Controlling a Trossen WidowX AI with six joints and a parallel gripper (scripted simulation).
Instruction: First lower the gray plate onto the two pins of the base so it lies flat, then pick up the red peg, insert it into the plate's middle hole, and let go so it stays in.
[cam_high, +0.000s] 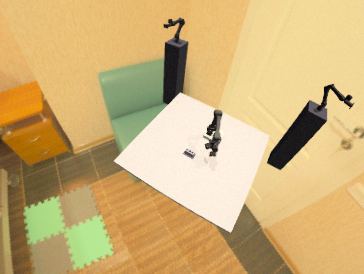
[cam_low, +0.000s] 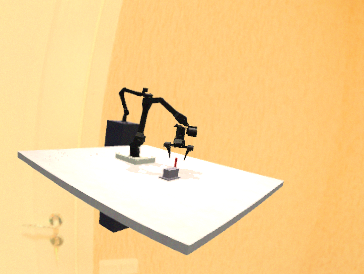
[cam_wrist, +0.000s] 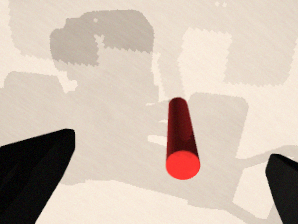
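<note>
Now: gripper tip 19 cm to the left of the gray plate, 10 cm short of it and 2 cm above it. Round my gripper tip: gray base 19 cm to the right, 10 cm ahead, 6 cm below.
</note>
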